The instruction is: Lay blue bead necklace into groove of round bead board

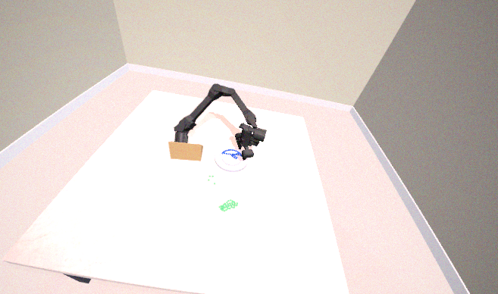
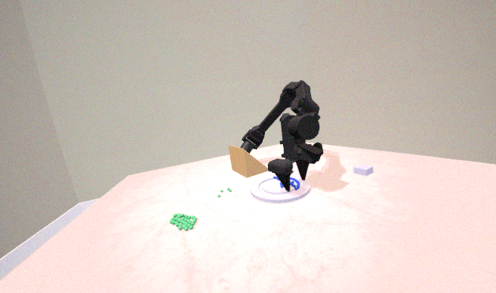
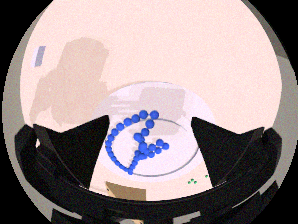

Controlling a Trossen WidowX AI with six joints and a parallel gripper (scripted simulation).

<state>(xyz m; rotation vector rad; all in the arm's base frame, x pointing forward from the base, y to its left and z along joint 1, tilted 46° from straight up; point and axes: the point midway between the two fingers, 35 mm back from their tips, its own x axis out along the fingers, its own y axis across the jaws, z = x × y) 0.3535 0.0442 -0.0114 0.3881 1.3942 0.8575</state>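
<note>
Right now the round white bead board is 60 mm behind my gripper tip, 20 mm to the right of it and 10 mm below it. The rest, counted from my gripper tip: small grey block 50 mm ahead, 270 mm to the left, 10 mm below.
</note>
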